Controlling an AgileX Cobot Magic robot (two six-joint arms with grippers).
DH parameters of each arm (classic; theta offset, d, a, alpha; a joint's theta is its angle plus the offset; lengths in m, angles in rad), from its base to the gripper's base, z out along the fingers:
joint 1: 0 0.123 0 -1.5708
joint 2: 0.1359 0 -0.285 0
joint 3: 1.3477 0 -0.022 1.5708
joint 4: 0 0.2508 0 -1.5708
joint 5: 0 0 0.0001 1.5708
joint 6: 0 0.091 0 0
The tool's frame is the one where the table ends.
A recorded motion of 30 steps. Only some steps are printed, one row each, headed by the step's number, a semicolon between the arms.
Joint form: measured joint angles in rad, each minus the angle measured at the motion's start. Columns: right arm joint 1, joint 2, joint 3, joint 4, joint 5, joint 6; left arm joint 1, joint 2, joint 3, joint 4, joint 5, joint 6.
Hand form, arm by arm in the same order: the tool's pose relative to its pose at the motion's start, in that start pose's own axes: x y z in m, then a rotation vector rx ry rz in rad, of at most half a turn. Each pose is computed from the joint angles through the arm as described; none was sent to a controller.
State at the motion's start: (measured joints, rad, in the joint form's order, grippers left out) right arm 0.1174 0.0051 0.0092 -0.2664 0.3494 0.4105; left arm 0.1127 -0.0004 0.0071 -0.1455 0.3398 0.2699
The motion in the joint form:
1: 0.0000 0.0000 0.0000 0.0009 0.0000 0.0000; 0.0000 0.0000 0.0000 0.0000 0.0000 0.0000
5: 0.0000 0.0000 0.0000 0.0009 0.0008 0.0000; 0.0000 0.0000 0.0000 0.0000 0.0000 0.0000
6: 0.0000 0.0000 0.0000 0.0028 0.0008 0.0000; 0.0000 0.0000 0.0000 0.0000 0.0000 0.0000
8: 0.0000 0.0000 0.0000 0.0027 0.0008 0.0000; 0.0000 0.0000 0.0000 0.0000 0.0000 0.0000
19: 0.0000 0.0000 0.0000 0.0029 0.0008 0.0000; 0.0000 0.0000 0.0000 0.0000 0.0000 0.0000
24: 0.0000 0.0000 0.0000 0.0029 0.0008 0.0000; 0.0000 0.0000 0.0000 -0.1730 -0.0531 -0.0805
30: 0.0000 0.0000 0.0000 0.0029 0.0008 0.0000; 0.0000 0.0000 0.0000 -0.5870 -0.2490 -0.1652
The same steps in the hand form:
1: 0.0000 0.0000 0.0000 -0.0003 0.0001 0.0008; 0.0000 0.0000 0.0000 0.0000 0.0000 0.0000
5: 0.0001 0.0000 0.0000 0.0000 0.0009 0.0008; 0.0000 0.0000 0.0000 0.0000 0.0000 0.0000
6: 0.0001 0.0001 0.0000 -0.0006 0.0011 0.0026; 0.0000 0.0000 0.0000 0.0000 0.0000 0.0000
8: 0.0001 0.0000 0.0000 -0.0005 0.0011 0.0025; 0.0000 0.0000 0.0000 0.0000 0.0000 0.0000
19: 0.0001 0.0001 0.0000 -0.0006 0.0011 0.0027; 0.0000 0.0000 0.0000 0.0000 0.0000 0.0000
24: 0.0001 0.0001 0.0000 -0.0006 0.0011 0.0027; -0.0062 -0.0029 -0.0003 0.0399 -0.0638 -0.2451
30: 0.0001 0.0001 0.0000 -0.0006 0.0011 0.0027; -0.0241 0.0019 -0.0032 0.0792 -0.2634 -0.7391

